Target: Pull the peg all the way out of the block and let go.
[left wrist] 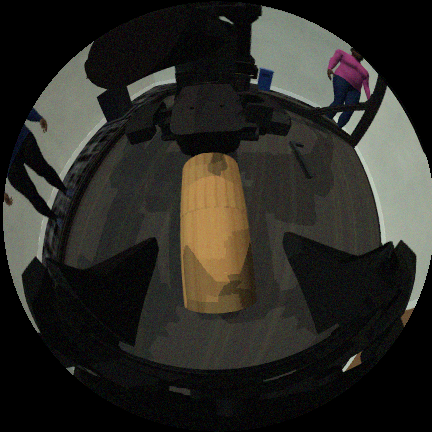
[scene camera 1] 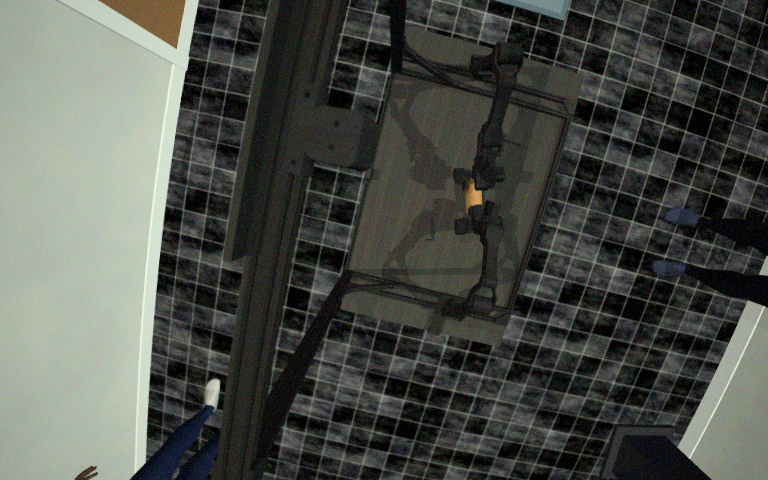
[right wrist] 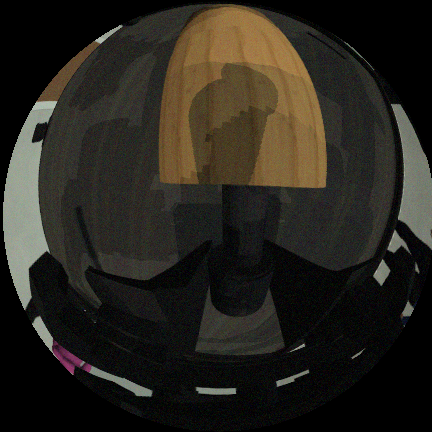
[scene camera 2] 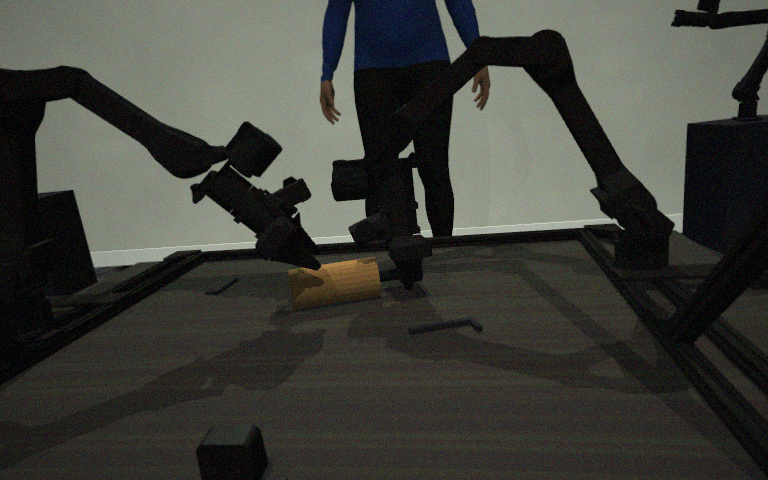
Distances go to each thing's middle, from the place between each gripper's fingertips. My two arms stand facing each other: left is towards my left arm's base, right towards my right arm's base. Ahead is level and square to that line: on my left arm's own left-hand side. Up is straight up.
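Scene:
From my left hand: wooden block (scene camera 2: 344, 281), 40 mm below, 10 mm ahead, 20 mm to the right; dark peg (right wrist: 240, 268), 40 mm below, 20 mm ahead, 110 mm to the right.
From my right hand: dark peg, 20 mm above, 30 mm to the left; wooden block, 30 mm above, 20 mm behind, 120 mm to the left.

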